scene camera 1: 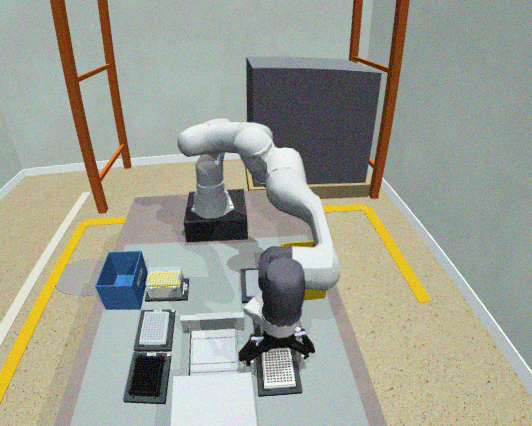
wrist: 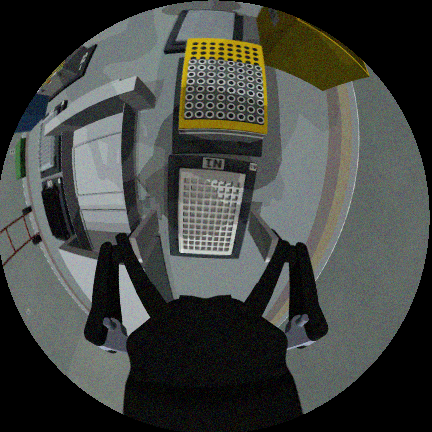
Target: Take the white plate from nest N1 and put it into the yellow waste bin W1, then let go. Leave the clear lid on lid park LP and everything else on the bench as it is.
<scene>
gripper: scene camera 1; wrist
white plate: scene camera 1 278, 372; wrist 209, 200
black plate: scene camera 1; wrist
same spot on gripper: (scene camera 1: 252, 349) = (wrist: 120, 310)
same spot on black plate: (wrist: 51, 203) = (scene camera 1: 154, 365)
</scene>
